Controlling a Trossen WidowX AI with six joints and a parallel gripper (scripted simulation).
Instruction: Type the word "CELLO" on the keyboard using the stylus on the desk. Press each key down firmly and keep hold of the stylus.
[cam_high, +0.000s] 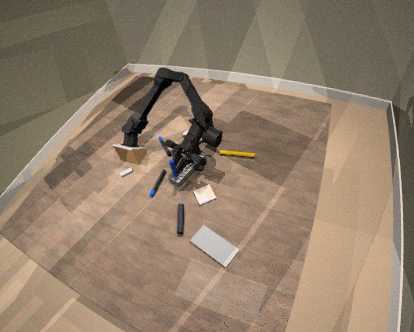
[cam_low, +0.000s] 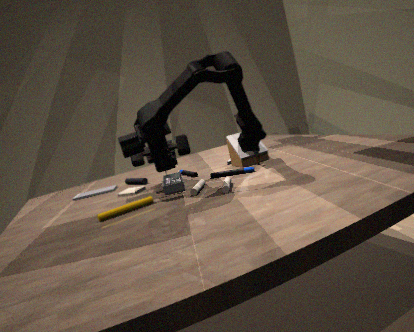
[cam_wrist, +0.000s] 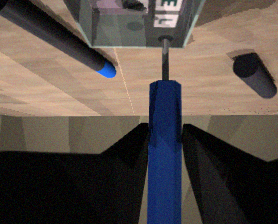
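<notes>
Now: gripper tip 13 cm short of the white card and 8 cm above it. From my gripper tip the other things lie so: dark cylinder: 11 cm ahead, 14 cm to the right, 7 cm below; yellow marker: 15 cm ahead, 24 cm to the left, 7 cm below; stylus: 1 cm below.
</notes>
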